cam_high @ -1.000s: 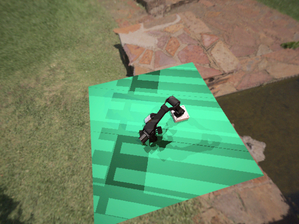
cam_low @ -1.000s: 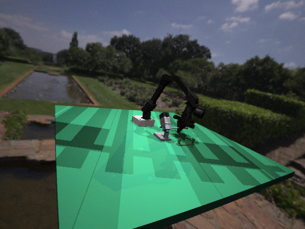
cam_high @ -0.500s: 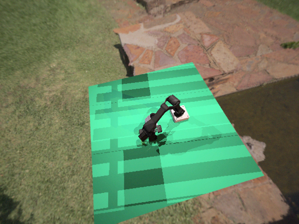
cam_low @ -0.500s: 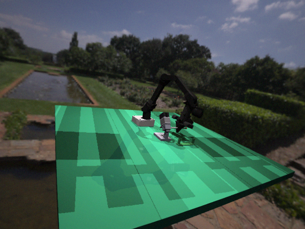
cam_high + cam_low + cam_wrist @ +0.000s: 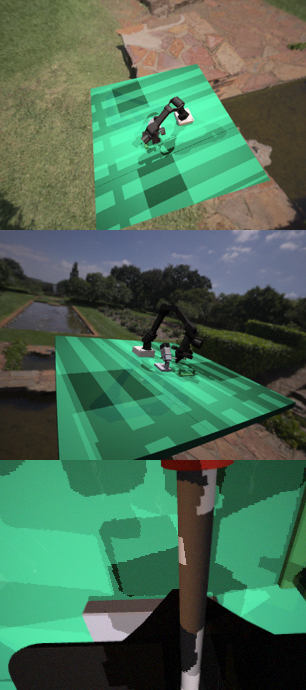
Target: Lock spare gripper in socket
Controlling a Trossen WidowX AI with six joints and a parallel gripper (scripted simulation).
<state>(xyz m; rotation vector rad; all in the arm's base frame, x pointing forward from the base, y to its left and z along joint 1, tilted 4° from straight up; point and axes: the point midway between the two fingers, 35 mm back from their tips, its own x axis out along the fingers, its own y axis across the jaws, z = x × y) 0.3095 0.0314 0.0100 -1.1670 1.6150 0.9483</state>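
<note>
Right now my gripper tip is 80 mm to the left of the grey mount and 30 mm past it. Round my gripper tip: spare gripper (80 mm to the right, 70 mm above, 50 mm behind); green cradle (100 mm ahead, 30 mm below, 10 mm to the left).
</note>
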